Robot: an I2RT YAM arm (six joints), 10 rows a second.
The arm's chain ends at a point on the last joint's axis. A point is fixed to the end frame.
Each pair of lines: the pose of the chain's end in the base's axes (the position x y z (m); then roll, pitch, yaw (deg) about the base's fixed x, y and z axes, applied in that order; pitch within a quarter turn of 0, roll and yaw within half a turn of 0), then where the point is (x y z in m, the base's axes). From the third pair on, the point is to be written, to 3 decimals.
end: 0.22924, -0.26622, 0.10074, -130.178, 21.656, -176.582
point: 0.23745 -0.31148 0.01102
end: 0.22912, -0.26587, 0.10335, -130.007, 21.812, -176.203
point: 0.23784 -0.31131 0.01377
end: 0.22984, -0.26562, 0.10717, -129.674, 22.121, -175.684
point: 0.239 -0.311 0.018
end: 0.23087, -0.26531, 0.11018, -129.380, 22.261, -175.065
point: 0.241 -0.311 0.021
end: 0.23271, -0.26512, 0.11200, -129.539, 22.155, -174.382
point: 0.243 -0.311 0.023
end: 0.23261, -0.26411, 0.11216, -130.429, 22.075, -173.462
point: 0.244 -0.308 0.022
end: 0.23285, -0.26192, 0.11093, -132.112, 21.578, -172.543
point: 0.244 -0.304 0.020
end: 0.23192, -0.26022, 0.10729, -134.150, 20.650, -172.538
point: 0.242 -0.299 0.015
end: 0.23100, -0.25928, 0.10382, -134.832, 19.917, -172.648
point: 0.240 -0.297 0.011
